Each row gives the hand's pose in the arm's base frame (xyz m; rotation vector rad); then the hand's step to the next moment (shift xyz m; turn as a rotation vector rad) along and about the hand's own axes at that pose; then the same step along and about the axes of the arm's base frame.
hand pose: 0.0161 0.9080 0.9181 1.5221 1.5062 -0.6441
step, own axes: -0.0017 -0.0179 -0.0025 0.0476 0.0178 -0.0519
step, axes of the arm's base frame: -0.0181 -0.0008 -0.0013 0.0125 0.0707 -0.0113
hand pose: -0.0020 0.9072 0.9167 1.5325 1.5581 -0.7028
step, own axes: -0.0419 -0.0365 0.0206 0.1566 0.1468 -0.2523
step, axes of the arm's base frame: -0.0357 -0.0431 0.0195 0.1140 0.3105 0.0178
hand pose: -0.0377 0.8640 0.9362 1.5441 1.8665 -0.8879
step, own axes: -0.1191 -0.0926 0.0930 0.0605 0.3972 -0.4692
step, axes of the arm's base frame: -0.0685 -0.1569 0.0459 0.3768 0.4502 0.1922
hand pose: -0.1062 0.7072 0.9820 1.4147 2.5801 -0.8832
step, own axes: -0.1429 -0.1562 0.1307 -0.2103 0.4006 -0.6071
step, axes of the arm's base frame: -0.0687 -0.2390 0.0076 0.5634 0.3187 0.3929
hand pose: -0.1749 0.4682 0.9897 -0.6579 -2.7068 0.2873
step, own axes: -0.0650 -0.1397 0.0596 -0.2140 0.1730 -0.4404
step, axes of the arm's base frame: -0.0246 -0.1596 -0.0350 0.4122 0.0994 0.2999
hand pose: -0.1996 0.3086 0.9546 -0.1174 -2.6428 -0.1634
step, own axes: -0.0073 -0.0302 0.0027 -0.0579 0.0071 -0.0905
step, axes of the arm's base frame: 0.0018 -0.0299 -0.0087 0.0937 -0.0085 0.0523
